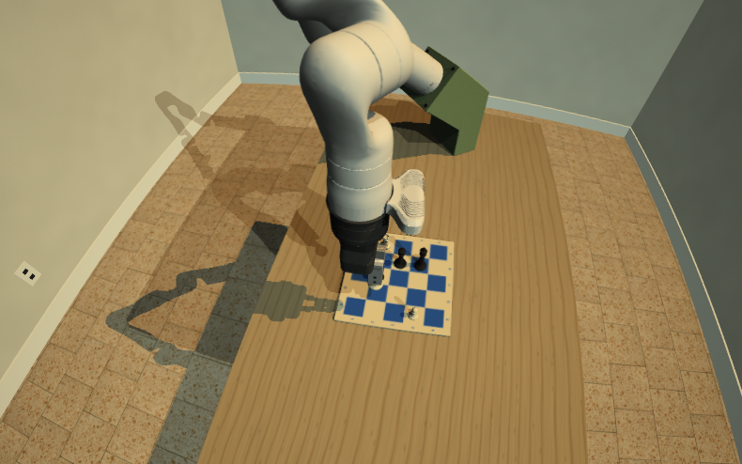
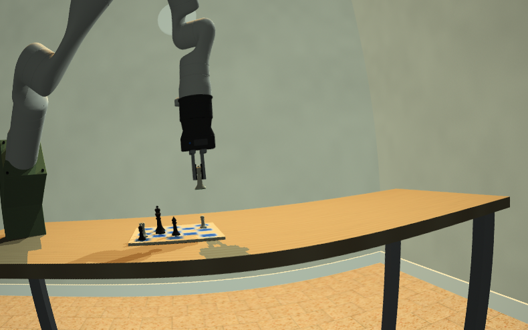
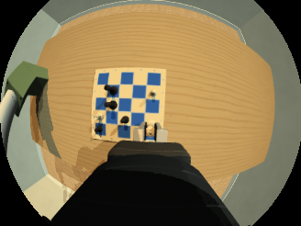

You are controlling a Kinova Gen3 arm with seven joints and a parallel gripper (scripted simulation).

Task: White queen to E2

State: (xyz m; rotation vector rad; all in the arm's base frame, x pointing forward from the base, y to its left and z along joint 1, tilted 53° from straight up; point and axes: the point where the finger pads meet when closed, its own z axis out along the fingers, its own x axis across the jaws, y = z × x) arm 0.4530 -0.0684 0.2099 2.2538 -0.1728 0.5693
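My gripper is now 12 cm above the small white piece, 7 cm to the right of it and 3 cm short of it. Also, from my hand: white queen: 1 cm below; then blue-and-cream chessboard: 14 cm below, 6 cm to the left, 6 cm behind.
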